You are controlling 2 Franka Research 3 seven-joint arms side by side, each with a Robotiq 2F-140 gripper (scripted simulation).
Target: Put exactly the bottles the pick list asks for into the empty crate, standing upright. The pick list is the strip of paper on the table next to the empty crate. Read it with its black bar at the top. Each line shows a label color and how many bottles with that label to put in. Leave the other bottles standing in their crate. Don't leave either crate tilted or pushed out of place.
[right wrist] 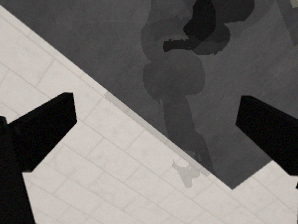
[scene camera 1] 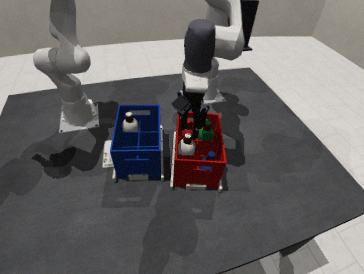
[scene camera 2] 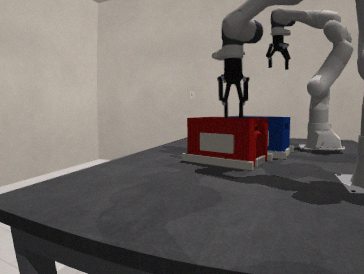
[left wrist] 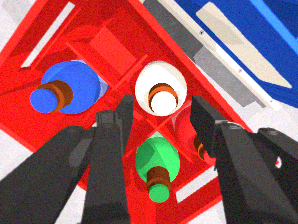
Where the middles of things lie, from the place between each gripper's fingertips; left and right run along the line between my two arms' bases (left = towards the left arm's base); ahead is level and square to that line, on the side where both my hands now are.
My left gripper is now 12 cm above the red crate [scene camera 2: 234, 138], 4 cm to the right of it and 2 cm short of it. Also, from my left hand: green bottle [left wrist: 157, 162] (12 cm below, 11 cm to the left, 5 cm behind); blue bottle [left wrist: 71, 87] (12 cm below, 12 cm ahead, 5 cm to the left); red bottle [left wrist: 186, 135] (12 cm below, 8 cm behind, 3 cm to the left).
My right hand is 150 mm short of the blue crate [scene camera 1: 126, 158], 540 mm to the right of it and 420 mm above it. The rest, counted from my right hand: blue bottle: 370 mm ahead, 770 mm to the left, 410 mm below; red bottle: 170 mm ahead, 750 mm to the left, 410 mm below; red crate: 270 mm ahead, 760 mm to the left, 420 mm below.
